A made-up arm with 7 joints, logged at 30 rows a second.
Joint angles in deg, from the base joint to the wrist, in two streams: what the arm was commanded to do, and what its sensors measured. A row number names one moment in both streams.
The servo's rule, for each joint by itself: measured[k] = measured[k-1] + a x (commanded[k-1-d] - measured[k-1]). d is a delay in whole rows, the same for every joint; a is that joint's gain. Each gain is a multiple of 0.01, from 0.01 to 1. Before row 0 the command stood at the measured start. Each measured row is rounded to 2 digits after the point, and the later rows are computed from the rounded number. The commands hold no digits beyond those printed.
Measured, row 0:
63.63, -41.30, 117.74, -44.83, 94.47, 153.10, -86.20
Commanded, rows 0 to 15:
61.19, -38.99, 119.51, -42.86, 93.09, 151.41, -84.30
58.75, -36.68, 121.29, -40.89, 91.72, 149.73, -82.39
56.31, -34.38, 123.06, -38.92, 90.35, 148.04, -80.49
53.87, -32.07, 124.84, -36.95, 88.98, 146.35, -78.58
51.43, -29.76, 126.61, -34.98, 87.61, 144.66, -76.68
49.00, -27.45, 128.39, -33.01, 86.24, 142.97, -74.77
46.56, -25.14, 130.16, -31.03, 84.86, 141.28, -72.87
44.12, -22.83, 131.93, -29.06, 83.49, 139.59, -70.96
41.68, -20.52, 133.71, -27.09, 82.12, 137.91, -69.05
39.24, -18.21, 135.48, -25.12, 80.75, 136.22, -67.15
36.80, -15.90, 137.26, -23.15, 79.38, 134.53, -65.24
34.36, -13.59, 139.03, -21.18, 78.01, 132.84, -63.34
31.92, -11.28, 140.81, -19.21, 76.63, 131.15, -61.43
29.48, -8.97, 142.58, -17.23, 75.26, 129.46, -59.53
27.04, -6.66, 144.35, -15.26, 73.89, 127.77, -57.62
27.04, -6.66, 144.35, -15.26, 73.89, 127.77, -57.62
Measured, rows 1 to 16:
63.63, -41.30, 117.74, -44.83, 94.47, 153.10, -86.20
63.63, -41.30, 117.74, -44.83, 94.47, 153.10, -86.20
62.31, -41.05, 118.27, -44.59, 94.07, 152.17, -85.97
60.39, -40.57, 119.18, -44.15, 93.39, 150.83, -85.54
58.19, -39.89, 120.34, -43.52, 92.51, 149.30, -84.93
55.86, -39.03, 121.69, -42.73, 91.49, 147.68, -84.17
53.47, -38.01, 123.17, -41.80, 90.36, 146.02, -83.27
51.06, -36.85, 124.74, -40.75, 89.17, 144.34, -82.25
48.63, -35.56, 126.37, -39.58, 87.92, 142.66, -81.12
46.19, -34.16, 128.04, -38.32, 86.64, 140.97, -79.90
43.75, -32.66, 129.74, -36.97, 85.33, 139.29, -78.60
41.31, -31.07, 131.46, -35.55, 84.00, 137.60, -77.23
38.87, -29.40, 133.20, -34.06, 82.66, 135.91, -75.79
36.43, -27.66, 134.95, -32.51, 81.31, 134.22, -74.30
33.99, -25.86, 136.71, -30.91, 79.95, 132.53, -72.76
31.55, -24.00, 138.47, -29.27, 78.59, 130.84, -71.17
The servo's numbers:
d 2
a 0.54 0.11 0.30 0.12 0.29 0.55 0.12

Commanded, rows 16 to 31:
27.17, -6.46, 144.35, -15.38, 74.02, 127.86, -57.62
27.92, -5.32, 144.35, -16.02, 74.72, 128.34, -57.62
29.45, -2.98, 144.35, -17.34, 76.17, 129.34, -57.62
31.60, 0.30, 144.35, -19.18, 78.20, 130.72, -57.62
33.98, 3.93, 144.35, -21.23, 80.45, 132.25, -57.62
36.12, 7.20, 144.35, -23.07, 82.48, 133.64, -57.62
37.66, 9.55, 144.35, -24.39, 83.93, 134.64, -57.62
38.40, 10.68, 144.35, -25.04, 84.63, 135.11, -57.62
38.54, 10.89, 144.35, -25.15, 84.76, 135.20, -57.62
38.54, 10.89, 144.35, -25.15, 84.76, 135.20, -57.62
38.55, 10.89, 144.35, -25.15, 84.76, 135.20, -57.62
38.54, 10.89, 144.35, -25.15, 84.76, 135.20, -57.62
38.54, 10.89, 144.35, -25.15, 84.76, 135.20, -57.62
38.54, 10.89, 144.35, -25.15, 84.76, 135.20, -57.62
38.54, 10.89, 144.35, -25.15, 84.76, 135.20, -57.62
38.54, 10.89, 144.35, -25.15, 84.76, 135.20, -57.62
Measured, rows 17 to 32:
29.11, -22.09, 140.23, -27.59, 77.23, 129.15, -69.54
27.99, -20.39, 141.47, -26.11, 76.26, 128.39, -68.11
27.55, -18.86, 142.33, -24.82, 75.61, 128.10, -66.85
27.75, -17.37, 142.94, -23.76, 75.35, 128.23, -65.74
28.67, -15.79, 143.36, -22.99, 75.59, 128.84, -64.77
30.25, -14.02, 143.66, -22.53, 76.35, 129.87, -63.91
32.26, -12.05, 143.87, -22.37, 77.54, 131.18, -63.16
34.34, -9.93, 144.01, -22.45, 78.97, 132.53, -62.50
36.13, -7.79, 144.11, -22.68, 80.41, 133.69, -61.91
37.36, -5.76, 144.18, -22.96, 81.63, 134.47, -61.40
38.00, -3.93, 144.23, -23.22, 82.54, 134.87, -60.95
38.29, -2.30, 144.27, -23.45, 83.18, 135.05, -60.55
38.43, -0.85, 144.29, -23.65, 83.64, 135.13, -60.20
38.49, 0.44, 144.31, -23.83, 83.96, 135.17, -59.89
38.52, 1.59, 144.32, -23.99, 84.19, 135.19, -59.62
38.53, 2.61, 144.33, -24.13, 84.36, 135.20, -59.38

